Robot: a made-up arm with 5 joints.
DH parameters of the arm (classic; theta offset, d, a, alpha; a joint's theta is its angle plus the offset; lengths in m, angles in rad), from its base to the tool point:
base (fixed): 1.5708 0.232 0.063 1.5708
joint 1: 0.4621 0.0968 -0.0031 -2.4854
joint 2: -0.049 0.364 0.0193 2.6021
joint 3: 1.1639 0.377 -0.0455 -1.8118
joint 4: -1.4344 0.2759 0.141 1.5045
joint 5: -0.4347 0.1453 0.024 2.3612
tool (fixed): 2.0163 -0.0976 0 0
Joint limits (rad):
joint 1: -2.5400..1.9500
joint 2: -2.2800..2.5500
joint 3: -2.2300..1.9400
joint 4: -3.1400..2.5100
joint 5: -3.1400..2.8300
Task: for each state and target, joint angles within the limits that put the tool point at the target. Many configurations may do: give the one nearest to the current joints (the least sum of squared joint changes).
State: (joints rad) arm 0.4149 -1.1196 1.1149 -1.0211 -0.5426
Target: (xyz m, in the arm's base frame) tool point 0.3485 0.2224 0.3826
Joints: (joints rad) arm 0.2208 -1.1372 1.6822 -0.5713 -0.5118
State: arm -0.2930 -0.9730 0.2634 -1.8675 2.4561
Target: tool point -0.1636 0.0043 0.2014
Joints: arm -0.3482 -0.7716 0.5438 -1.6572 2.6654
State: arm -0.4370 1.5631 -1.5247 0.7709 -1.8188
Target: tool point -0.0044 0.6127 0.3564
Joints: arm -0.0342 1.7829 -1.5964 0.5545 -1.6251
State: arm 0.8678 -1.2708 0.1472 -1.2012 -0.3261
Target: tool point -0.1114 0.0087 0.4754
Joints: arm 1.4948 -1.8790 0.4403 -1.6716 -0.3293
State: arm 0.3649 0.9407 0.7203 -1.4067 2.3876
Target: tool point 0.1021 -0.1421 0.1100
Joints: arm 0.4852 1.0892 0.6252 -1.0093 2.3372
